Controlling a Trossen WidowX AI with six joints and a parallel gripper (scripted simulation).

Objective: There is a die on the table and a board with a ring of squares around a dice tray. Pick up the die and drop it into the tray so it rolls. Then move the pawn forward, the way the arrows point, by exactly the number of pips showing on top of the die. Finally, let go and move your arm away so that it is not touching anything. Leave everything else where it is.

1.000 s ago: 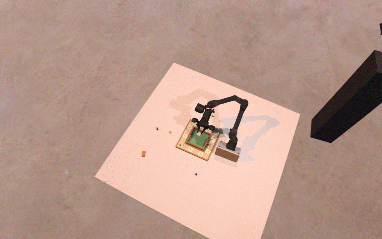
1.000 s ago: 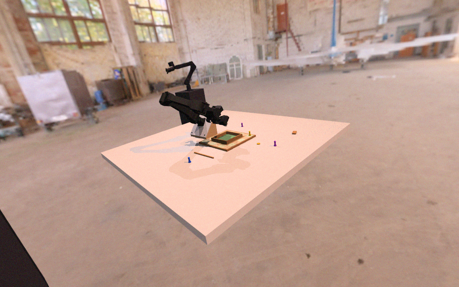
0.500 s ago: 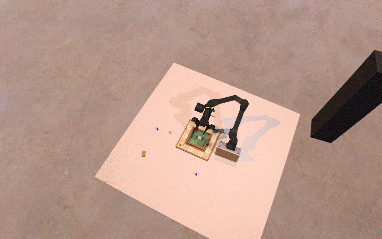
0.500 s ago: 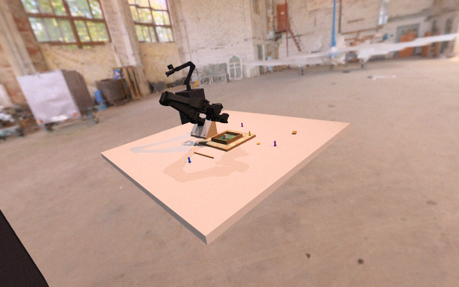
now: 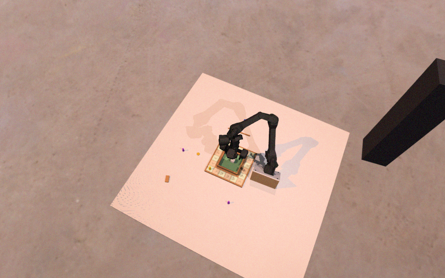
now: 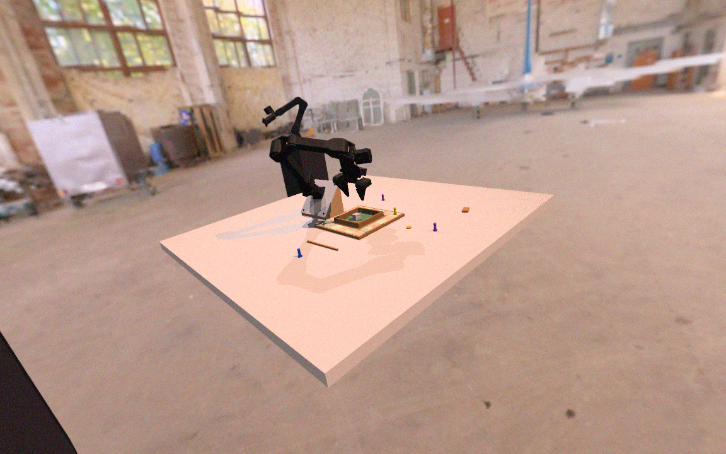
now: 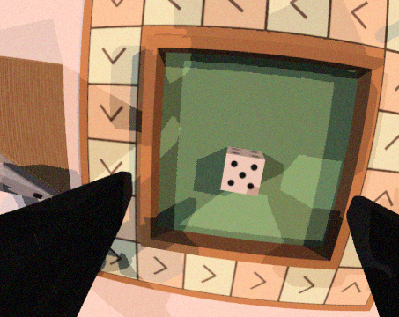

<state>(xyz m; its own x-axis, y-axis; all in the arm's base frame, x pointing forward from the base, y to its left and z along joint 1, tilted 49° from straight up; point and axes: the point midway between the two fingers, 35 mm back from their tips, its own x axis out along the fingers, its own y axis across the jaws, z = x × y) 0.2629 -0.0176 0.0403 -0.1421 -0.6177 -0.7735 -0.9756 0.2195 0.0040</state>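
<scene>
Right now the yellow pawn is 13 cm ahead of my gripper tip, 9 cm to the left of it and 8 cm below it. Also, from my gripper tip: white die 8 cm below, 1 cm to the right; then green dice tray 10 cm below, 1 cm to the right, 1 cm ahead; then orange disc 25 cm ahead, 10 cm below, 1 cm to the left.
</scene>
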